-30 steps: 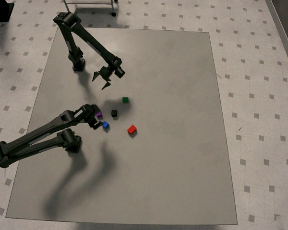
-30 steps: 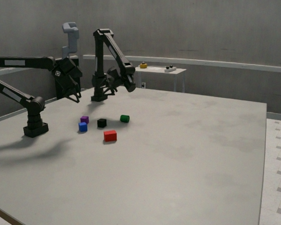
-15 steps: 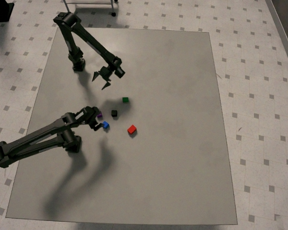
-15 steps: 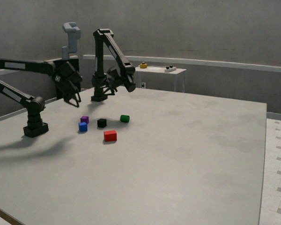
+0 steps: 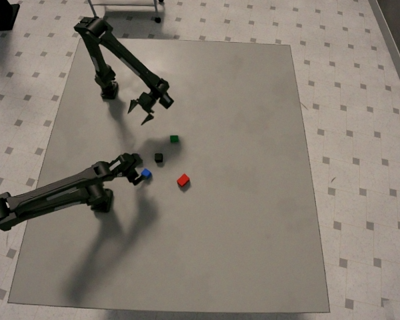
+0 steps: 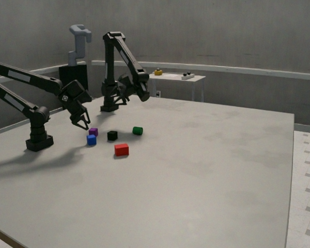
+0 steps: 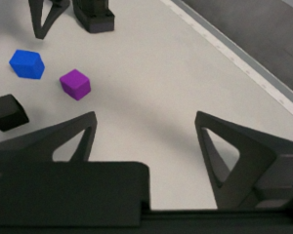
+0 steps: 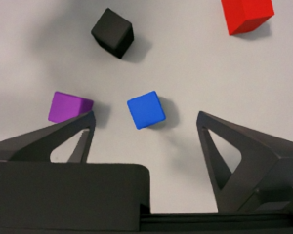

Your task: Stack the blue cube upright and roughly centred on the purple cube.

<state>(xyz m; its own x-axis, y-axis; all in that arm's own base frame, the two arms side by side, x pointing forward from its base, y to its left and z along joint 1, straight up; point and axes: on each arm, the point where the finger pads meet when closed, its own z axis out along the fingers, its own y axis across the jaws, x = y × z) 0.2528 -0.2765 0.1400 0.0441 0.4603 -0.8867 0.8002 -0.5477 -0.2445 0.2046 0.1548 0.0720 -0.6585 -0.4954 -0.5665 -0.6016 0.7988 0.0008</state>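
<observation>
Now: right hand 1 cm short of the blue cube, 1 cm to the right of it and 8 cm above it. Round my right hand: black cube: 8 cm ahead, 9 cm to the left, 8 cm below; then red block: 21 cm ahead, 5 cm to the right, 8 cm below; then purple cube: 4 cm behind, 10 cm to the left, 8 cm below.
</observation>
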